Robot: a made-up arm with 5 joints.
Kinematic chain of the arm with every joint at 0, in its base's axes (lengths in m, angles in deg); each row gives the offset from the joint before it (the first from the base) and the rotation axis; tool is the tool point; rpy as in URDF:
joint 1: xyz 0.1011 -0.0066 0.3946 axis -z
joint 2: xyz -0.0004 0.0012 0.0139 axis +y
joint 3: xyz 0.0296 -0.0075 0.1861 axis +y
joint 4: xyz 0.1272 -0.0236 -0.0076 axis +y
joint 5: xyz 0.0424 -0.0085 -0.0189 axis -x
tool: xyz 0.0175 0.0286 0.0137 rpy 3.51 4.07 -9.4
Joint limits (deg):
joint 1: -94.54..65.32
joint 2: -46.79..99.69
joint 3: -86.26..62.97
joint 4: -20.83..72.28
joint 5: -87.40..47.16
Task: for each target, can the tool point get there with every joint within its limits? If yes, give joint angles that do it. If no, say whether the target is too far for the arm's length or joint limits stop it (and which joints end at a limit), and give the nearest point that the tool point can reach.
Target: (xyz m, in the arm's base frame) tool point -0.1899 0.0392 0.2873
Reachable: no: joint limits stop it (at a limit: joint 1, joint 2, joint 3, joint 5) | nearest point 0.0525 -0.0225 0.3090 | short by 0.251 m
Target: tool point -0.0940 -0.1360 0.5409
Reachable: no: joint limits stop it (at a limit: joint 2, joint 3, joint 4) | nearest point -0.1149 -0.1498 0.6705 | short by 0.132 m
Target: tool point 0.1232 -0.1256 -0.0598
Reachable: no: too far | nearest point 0.1554 -0.1461 0.1555 | short by 0.219 m
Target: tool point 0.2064 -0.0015 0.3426
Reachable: yes | joints -17.34 48.24 43.31 56.24 -42.32
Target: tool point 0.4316 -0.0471 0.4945
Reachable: yes | joints 4.55 43.02 -34.53 -3.61 -14.49
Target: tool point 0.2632 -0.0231 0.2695
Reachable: yes | joints 3.25 73.31 2.53 52.69 14.55
